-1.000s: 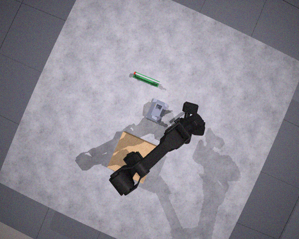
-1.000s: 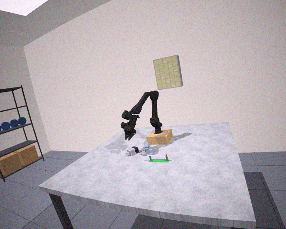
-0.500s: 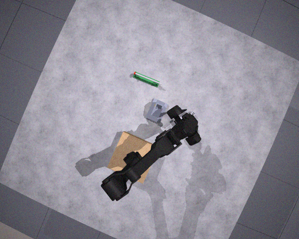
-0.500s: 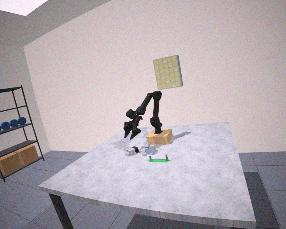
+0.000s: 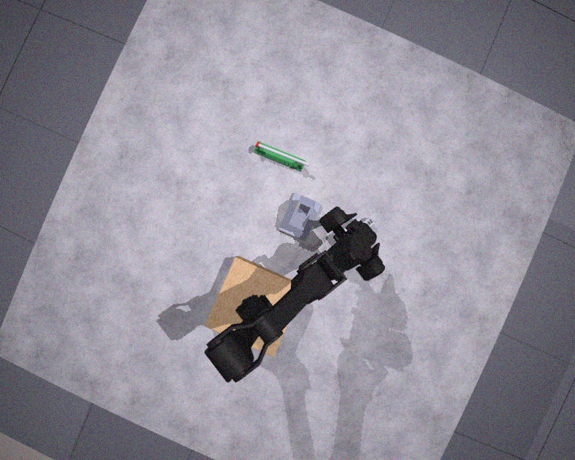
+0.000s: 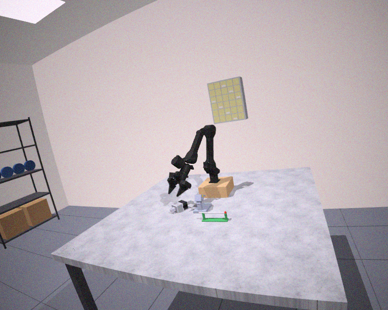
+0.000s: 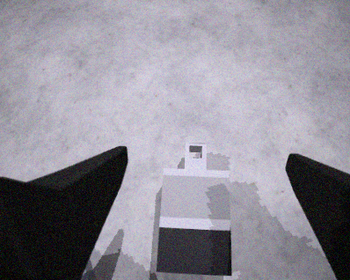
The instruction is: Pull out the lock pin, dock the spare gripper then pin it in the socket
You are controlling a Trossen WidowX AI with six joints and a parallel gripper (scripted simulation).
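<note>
Now: gripper tip 2 cm past the spare gripper, 1 cm to the right of it and 9 cm above it. The rest, counted from my gripper tip: green cradle: 6 cm ahead, 29 cm to the left, 9 cm below; socket mount: 4 cm behind, 16 cm to the left, 6 cm below.
</note>
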